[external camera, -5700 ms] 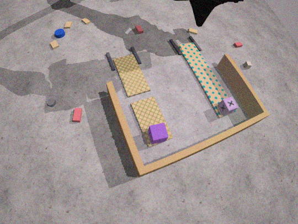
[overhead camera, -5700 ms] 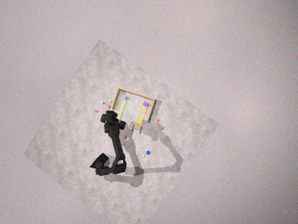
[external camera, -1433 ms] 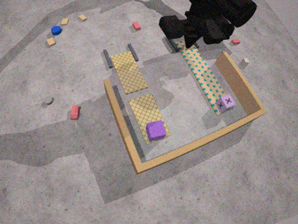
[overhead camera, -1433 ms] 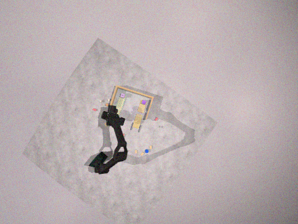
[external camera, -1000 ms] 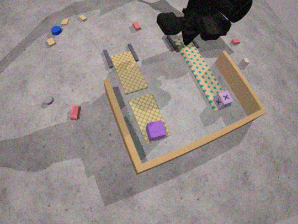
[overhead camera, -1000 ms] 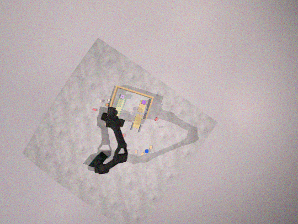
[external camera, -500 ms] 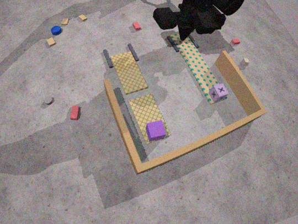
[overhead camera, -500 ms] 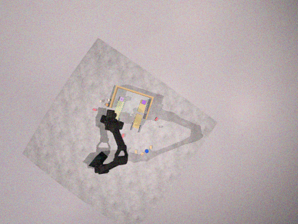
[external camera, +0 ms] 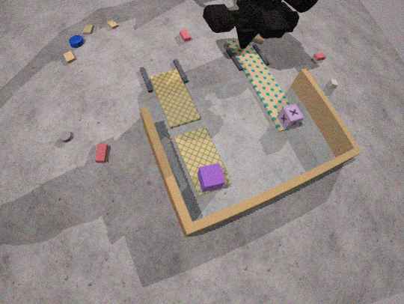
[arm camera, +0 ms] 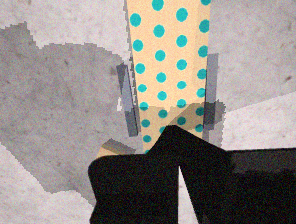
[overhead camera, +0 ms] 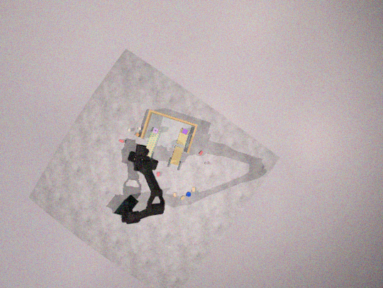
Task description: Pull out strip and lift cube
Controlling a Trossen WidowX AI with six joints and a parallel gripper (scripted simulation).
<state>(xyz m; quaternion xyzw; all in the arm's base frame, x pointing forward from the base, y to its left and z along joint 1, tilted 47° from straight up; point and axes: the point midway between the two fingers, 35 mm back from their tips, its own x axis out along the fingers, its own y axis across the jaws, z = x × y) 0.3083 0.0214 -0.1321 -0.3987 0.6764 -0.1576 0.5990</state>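
Now: gripper tip 9 cm short of the teal-dotted strip and 3 cm to the right of it. The rest, counted from my gripper tip: grey disc (32 cm to the right, 24 cm ahead); then labelled cube (19 cm ahead, 7 cm to the left, 1 cm above); then blue cylinder (37 cm to the right, 1 cm ahead).
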